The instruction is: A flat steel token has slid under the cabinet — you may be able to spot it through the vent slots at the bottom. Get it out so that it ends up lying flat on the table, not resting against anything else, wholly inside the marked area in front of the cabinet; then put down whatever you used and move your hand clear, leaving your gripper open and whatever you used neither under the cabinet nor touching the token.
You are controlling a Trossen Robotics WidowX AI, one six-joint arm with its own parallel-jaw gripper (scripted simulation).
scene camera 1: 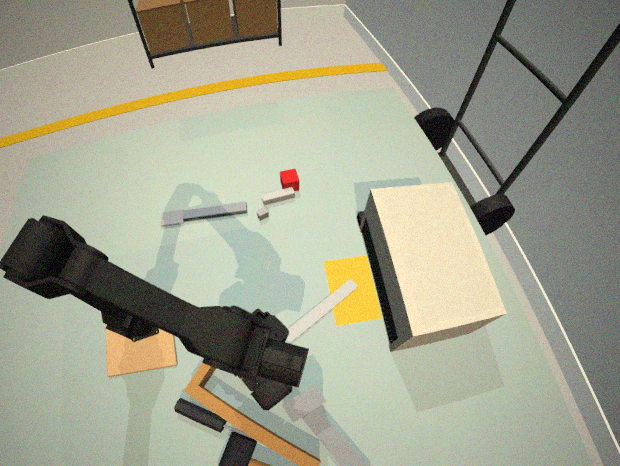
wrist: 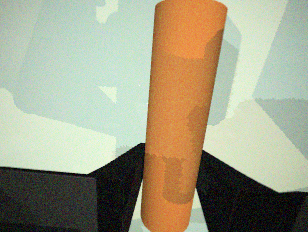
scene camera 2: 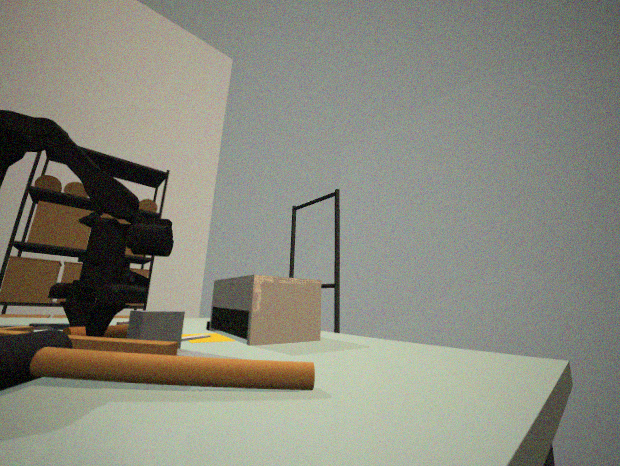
Labels:
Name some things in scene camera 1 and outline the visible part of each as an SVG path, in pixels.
The gripper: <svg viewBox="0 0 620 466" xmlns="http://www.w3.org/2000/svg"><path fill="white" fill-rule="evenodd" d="M238 376L242 378L246 387L253 391L250 393L263 410L272 409L274 405L292 392L292 386L260 376L257 376L255 381ZM257 308L252 314L263 318L262 322L272 328L269 338L285 342L289 336L289 329L276 316L271 315L268 311L263 313Z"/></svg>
A flat pale blade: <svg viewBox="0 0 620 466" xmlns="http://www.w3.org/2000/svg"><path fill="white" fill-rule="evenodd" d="M352 278L289 328L289 336L285 343L291 344L354 291L358 285Z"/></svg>

